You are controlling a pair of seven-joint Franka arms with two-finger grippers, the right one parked.
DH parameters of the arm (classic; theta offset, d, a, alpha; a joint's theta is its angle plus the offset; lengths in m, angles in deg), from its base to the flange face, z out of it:
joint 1: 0 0.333 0 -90
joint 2: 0 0 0 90
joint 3: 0 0.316 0.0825 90
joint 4: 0 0 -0.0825 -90
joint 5: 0 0.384 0 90
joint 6: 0 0 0.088 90
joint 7: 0 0.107 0 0
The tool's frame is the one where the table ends.
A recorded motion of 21 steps. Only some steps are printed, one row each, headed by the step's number.
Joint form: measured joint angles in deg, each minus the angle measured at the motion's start. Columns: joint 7, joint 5, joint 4, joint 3, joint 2, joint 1, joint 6.
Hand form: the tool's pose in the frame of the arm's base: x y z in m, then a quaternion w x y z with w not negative. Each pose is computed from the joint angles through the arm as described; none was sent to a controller.
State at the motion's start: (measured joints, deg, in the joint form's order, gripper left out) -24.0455 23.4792 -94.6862 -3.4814 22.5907 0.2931 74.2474
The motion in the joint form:
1: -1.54 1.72 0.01 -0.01 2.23 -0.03 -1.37
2: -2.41 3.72 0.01 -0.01 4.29 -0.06 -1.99
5: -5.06 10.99 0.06 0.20 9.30 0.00 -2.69
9: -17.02 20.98 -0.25 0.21 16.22 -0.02 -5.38
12: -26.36 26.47 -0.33 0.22 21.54 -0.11 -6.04
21: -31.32 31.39 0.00 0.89 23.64 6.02 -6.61
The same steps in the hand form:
1: 0.5731 0.0257 0.3401 0.29395 -0.88712 -0.14897 0.32312
2: 0.5728 0.0298 0.3213 0.31650 -0.87487 -0.14807 0.33540
5: 0.5737 0.0467 0.2785 0.38891 -0.84118 -0.14439 0.34687
9: 0.5664 0.0657 0.2209 0.51447 -0.77075 -0.18346 0.32803
12: 0.5593 0.0739 0.1751 0.58654 -0.72626 -0.20463 0.29435
21: 0.5481 0.1465 0.1632 0.61922 -0.68442 -0.25329 0.28980

